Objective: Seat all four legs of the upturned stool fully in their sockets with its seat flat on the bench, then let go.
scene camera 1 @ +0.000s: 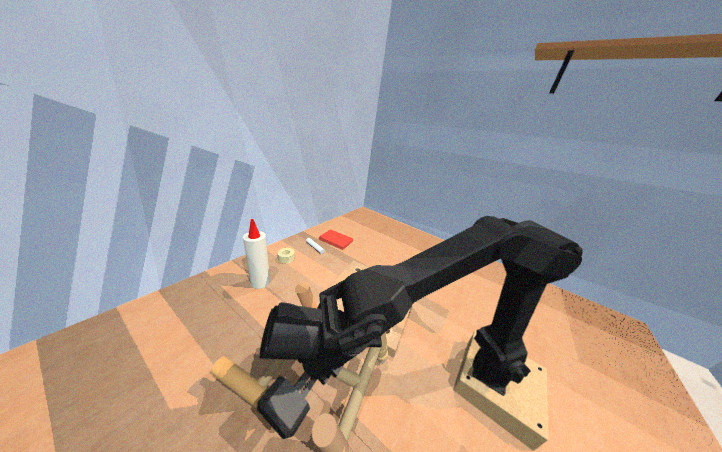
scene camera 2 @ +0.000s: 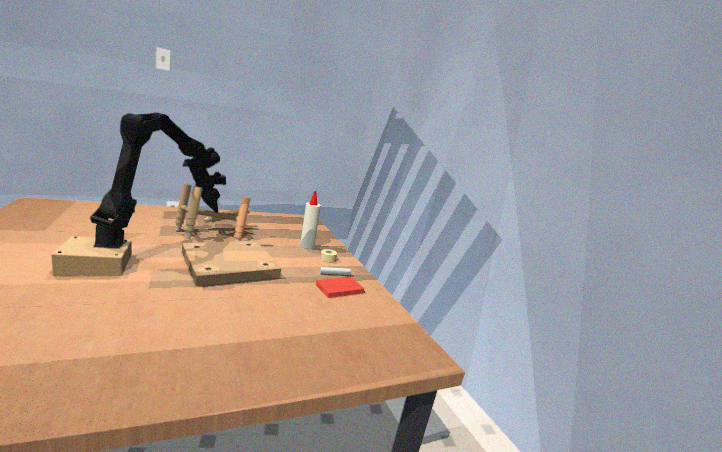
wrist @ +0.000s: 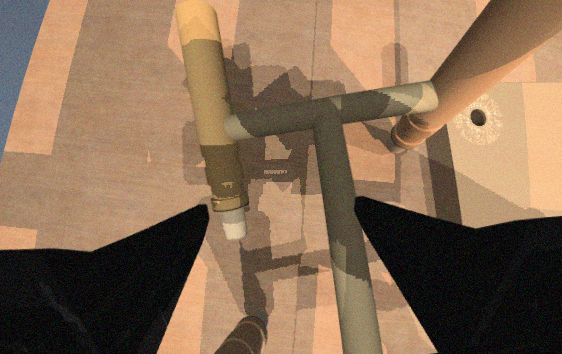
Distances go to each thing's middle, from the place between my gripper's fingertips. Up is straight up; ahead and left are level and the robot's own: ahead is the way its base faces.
Right now the glue bottle with red tip [scene camera 1: 255, 246] is 37 cm ahead of my hand, 13 cm to the right of it and 2 cm above it. The rest, counted from my hand: red block [scene camera 2: 335, 287]: 36 cm ahead, 52 cm to the right, 9 cm below.
